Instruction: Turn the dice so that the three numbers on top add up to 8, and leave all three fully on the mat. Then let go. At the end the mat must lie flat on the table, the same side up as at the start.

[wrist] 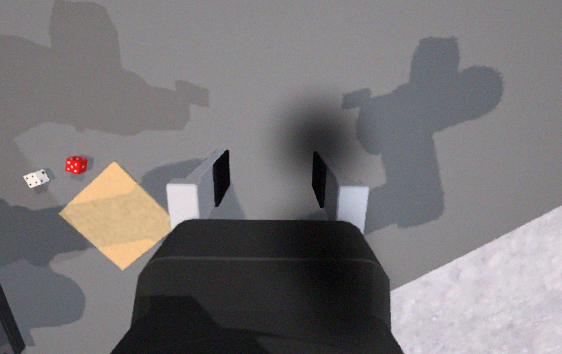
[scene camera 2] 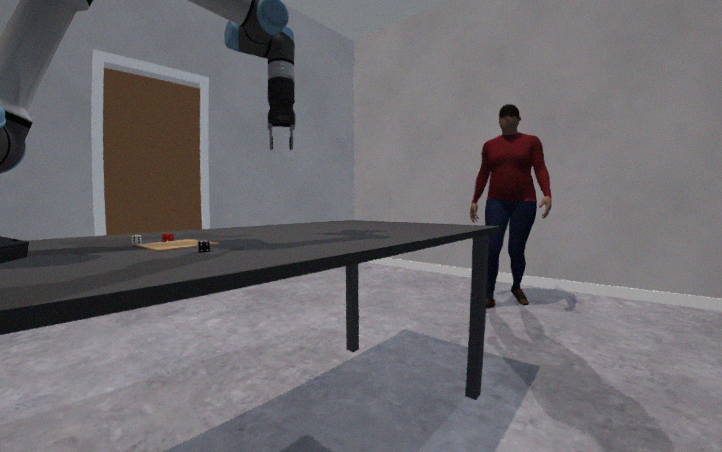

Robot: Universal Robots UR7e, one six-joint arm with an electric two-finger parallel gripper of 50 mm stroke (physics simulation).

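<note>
A tan square mat lies flat on the dark table. A white die and a red die rest on the table beside the mat, apart from each other. A black die stands by the mat's near right side in the scene view; it does not show in the wrist view. The dice are too small to read their top numbers surely. My gripper is open and empty, pointing down high above the table, to the right of the mat and dice.
The table has its edge at the lower right of the wrist view, with pale floor beyond. A person in a red top stands past the table's far right end. Arm shadows cross the table and mat. A brown door is behind.
</note>
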